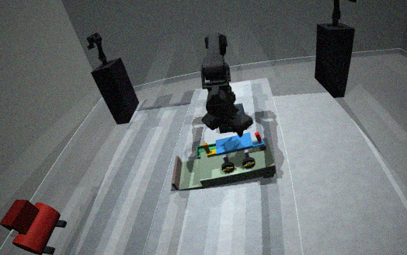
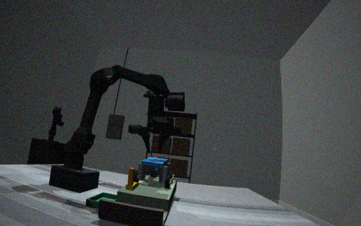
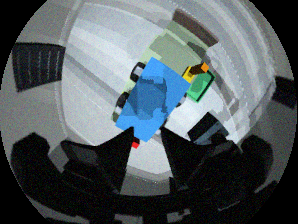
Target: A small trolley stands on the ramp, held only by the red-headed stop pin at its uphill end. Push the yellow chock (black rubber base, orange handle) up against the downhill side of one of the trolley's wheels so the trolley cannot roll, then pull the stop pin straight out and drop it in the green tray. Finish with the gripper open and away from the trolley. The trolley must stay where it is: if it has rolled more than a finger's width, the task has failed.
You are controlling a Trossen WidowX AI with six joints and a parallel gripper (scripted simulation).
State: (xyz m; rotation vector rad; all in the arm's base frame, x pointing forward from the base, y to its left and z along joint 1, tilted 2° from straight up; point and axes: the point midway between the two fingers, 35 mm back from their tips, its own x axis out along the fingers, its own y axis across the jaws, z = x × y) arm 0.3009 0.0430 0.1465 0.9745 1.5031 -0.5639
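Right now my gripper tip is 80 mm to the right of the stop pin, 50 mm above it and 10 mm past it. Round my gripper tip: chock: 110 mm to the right, 100 mm below, 30 mm behind; trolley: 70 mm below, 10 mm to the right, 10 mm ahead; pale green ramp: 130 mm below, 20 mm to the right, 10 mm ahead.
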